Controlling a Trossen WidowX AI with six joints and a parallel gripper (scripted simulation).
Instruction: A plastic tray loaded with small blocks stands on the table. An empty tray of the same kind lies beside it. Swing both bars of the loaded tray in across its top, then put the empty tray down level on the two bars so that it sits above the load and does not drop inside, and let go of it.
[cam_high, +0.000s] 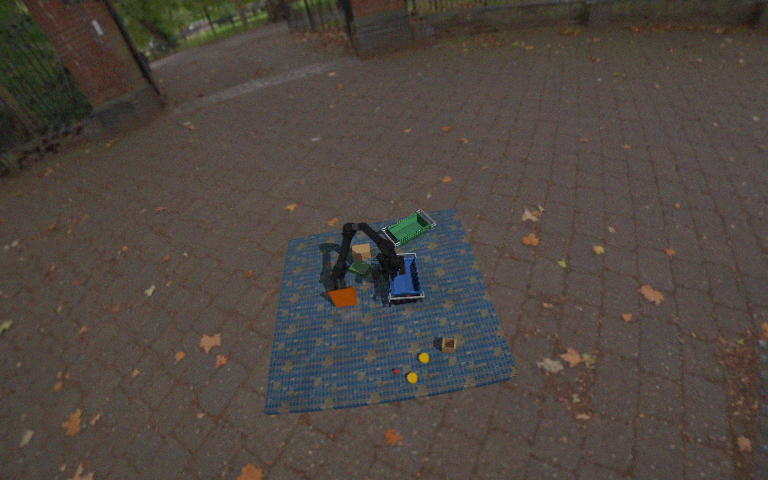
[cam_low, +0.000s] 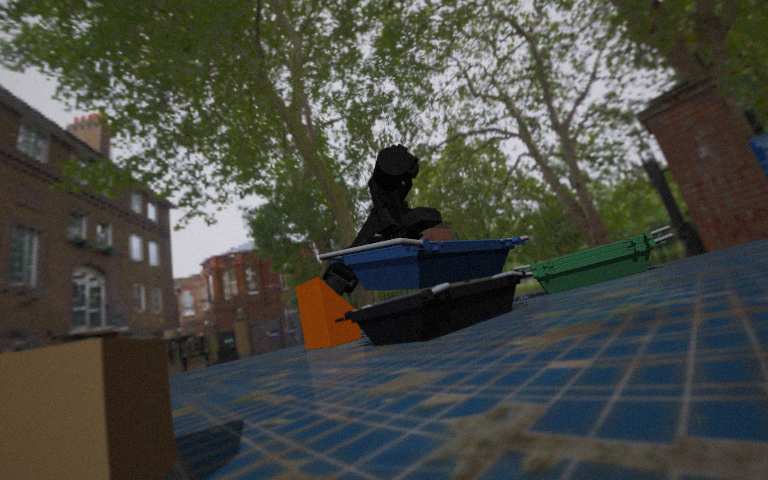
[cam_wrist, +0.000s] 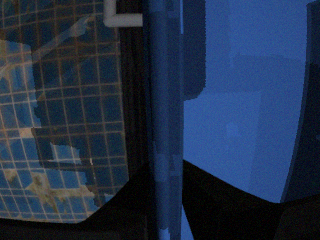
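Now: gripper tip 70 mm short of the blue tray and 20 mm below it. The rest, counted from my gripper tip: tan block: 180 mm behind, 340 mm to the left, 70 mm below; small brown box: 250 mm ahead, 430 mm to the right, 90 mm below; green block: 200 mm behind, 200 mm to the left, 80 mm below.
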